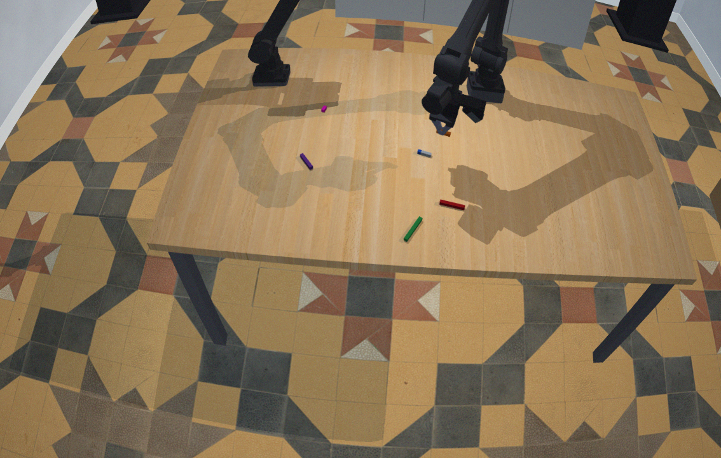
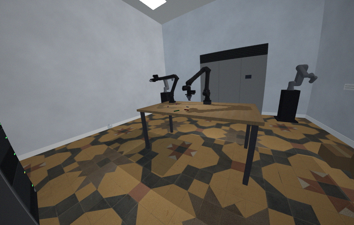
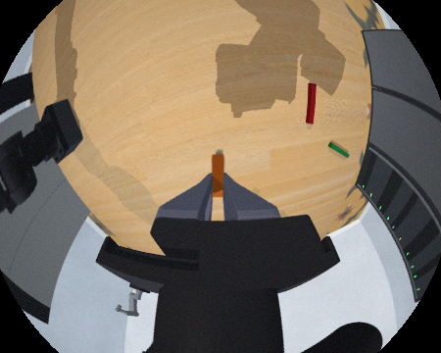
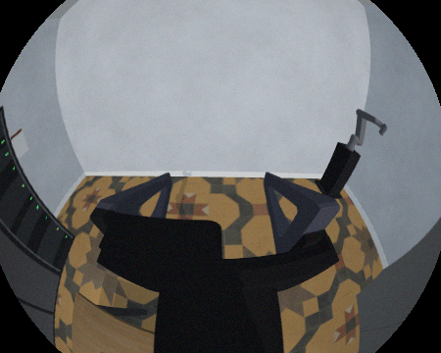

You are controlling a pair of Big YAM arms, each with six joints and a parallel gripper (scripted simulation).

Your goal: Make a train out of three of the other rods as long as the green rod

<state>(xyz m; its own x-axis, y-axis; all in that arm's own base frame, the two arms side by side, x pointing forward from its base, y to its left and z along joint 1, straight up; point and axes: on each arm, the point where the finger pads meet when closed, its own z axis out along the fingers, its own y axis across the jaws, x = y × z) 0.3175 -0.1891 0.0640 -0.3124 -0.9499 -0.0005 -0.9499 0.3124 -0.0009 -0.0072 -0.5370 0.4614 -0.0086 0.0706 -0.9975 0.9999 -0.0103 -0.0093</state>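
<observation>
The grey rod is 11 cm below my left hand, 3 cm to the right of it and 1 cm behind it. Round my left hand: green rod: 26 cm ahead, 11 cm below, 7 cm to the right; then blue rod: 11 cm below, 5 cm to the right, 1 cm behind; then red rod: 17 cm ahead, 11 cm below, 4 cm to the left.
</observation>
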